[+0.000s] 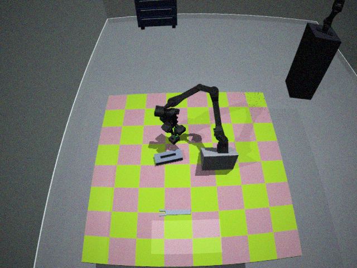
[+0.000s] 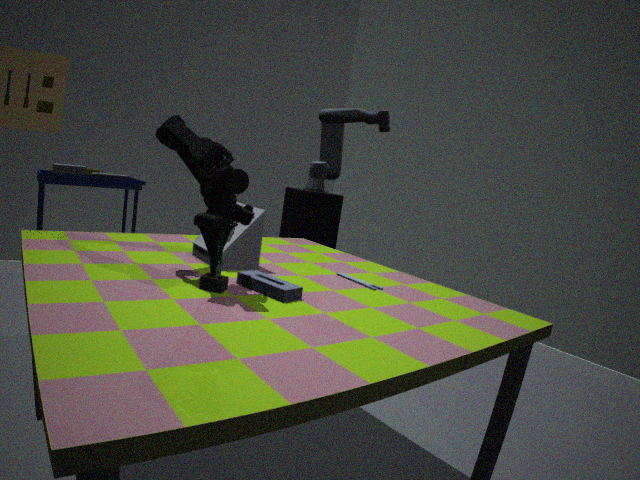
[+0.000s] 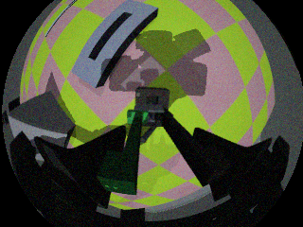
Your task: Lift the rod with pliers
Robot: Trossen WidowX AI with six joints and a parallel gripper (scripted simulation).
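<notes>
The grey channel block is 20 mm ahead of my gripper tip, 150 mm to the left of it and 80 mm below it. Round my gripper tip: small dark holster 10 mm behind, 10 mm to the left, 90 mm below; thin flat grey tool 40 mm behind, 520 mm to the left, 100 mm below.
</notes>
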